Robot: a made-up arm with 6 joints.
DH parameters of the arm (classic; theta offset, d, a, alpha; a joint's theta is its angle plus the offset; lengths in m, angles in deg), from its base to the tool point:
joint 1: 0 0.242 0 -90
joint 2: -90 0 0.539 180
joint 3: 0 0 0 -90
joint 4: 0 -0.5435 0 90
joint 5: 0 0.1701 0 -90
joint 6: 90 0 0 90
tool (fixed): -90 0 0 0
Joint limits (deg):
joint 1: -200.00..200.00
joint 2: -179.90..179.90
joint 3: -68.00..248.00
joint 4: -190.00..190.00
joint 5: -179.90..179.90
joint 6: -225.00..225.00
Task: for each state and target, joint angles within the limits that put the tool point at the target. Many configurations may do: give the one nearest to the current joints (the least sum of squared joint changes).
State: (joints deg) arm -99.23 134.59 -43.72 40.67 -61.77 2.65
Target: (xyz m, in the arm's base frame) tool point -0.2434 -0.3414 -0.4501
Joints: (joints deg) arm -108.48 105.99 -8.42 43.88 -61.77 2.65
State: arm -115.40 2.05 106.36 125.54 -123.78 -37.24
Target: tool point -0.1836 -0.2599 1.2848
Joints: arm -138.99 26.45 93.77 116.40 -123.78 -37.24
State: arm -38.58 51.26 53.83 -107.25 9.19 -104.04
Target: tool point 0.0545 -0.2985 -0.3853
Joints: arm -77.78 101.17 5.19 -86.65 9.19 -104.04
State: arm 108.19 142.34 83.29 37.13 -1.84 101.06
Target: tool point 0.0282 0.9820 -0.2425
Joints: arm 96.18 122.23 90.44 38.15 -1.84 101.06
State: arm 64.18 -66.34 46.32 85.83 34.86 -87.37
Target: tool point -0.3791 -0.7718 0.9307
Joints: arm 63.18 -57.82 59.97 86.68 34.86 -87.37
